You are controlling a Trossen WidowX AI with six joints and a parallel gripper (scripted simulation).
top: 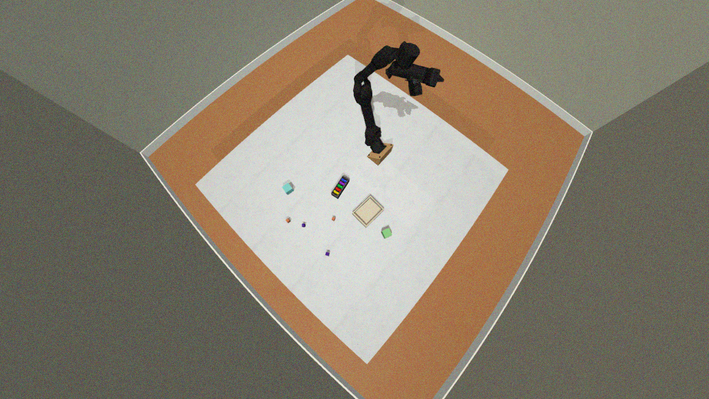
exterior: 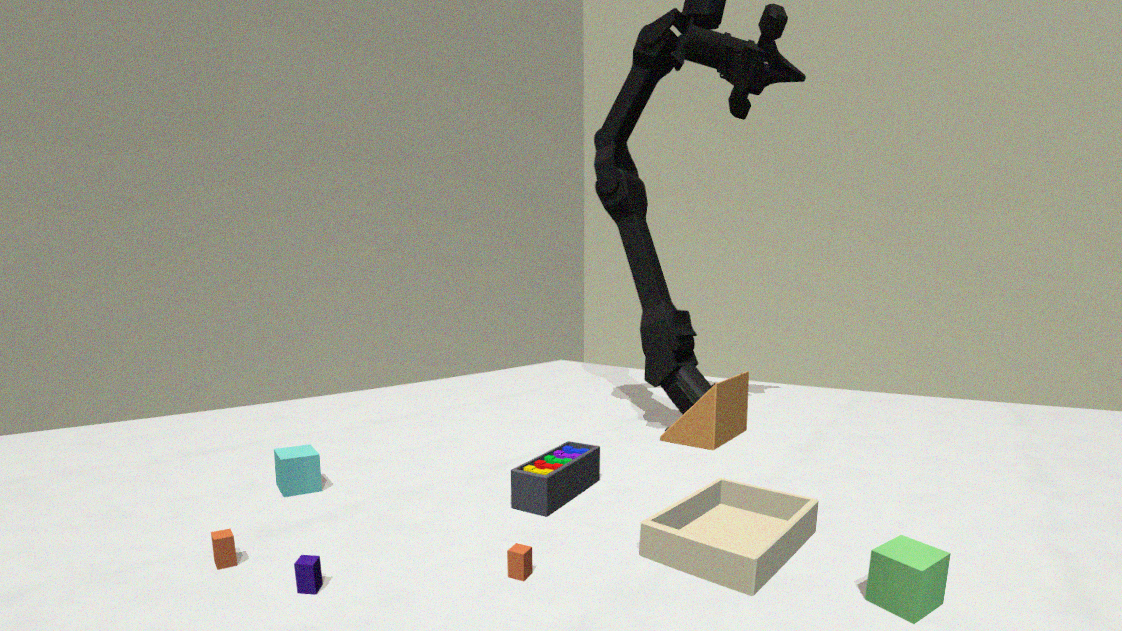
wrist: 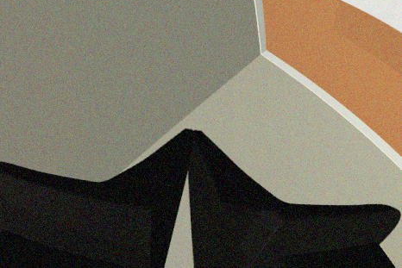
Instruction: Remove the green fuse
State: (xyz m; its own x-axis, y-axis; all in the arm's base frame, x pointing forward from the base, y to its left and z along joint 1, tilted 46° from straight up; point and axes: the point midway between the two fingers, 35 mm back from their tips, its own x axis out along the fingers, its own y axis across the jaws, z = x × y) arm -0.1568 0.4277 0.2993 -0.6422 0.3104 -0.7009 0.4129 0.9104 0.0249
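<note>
My gripper tip is 530 mm above the green fuse, 460 mm short of it and 120 mm to the left of it. The rest, counted from my gripper tip: beige tray 550 mm below, 460 mm ahead, 80 mm to the left; blue fuse 530 mm below, 430 mm ahead, 120 mm to the right; purple fuse 530 mm below, 450 mm ahead, 120 mm to the right.
</note>
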